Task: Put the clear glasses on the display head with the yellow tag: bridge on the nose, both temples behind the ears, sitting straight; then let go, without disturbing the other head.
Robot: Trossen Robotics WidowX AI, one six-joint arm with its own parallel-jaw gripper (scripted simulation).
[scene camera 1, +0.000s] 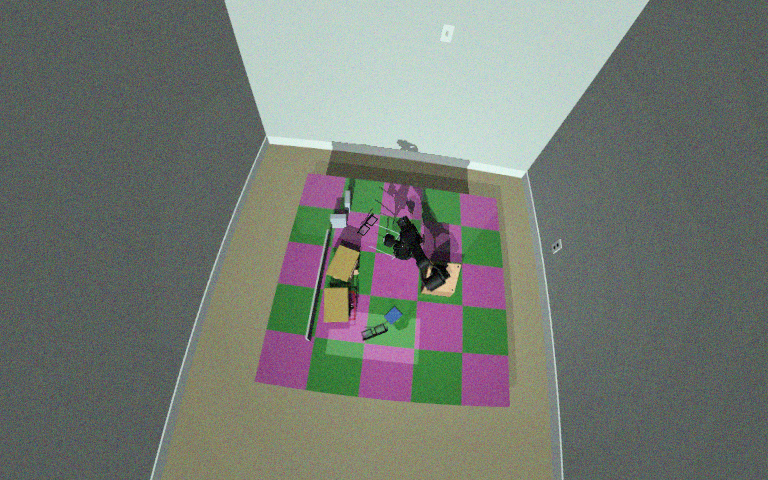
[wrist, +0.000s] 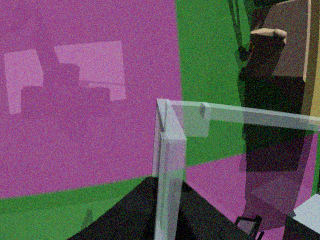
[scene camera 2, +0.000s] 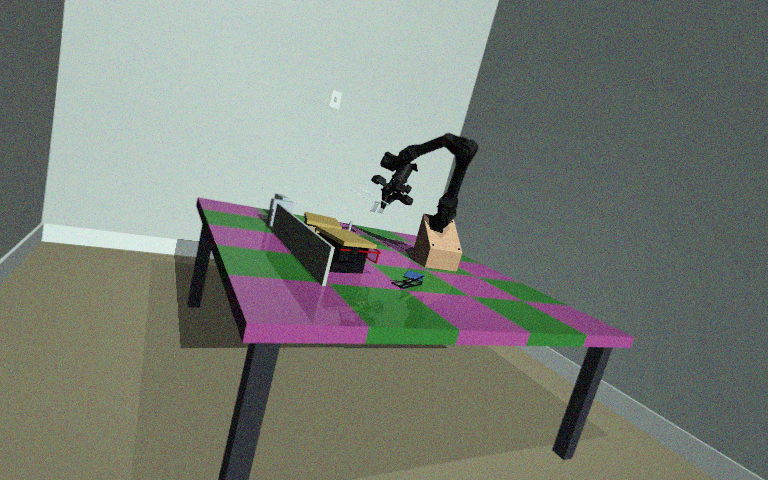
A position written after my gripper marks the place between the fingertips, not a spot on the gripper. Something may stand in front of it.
Note:
In view: my gripper (scene camera 2: 382,208).
My gripper shows as well in the wrist view (wrist: 163,188).

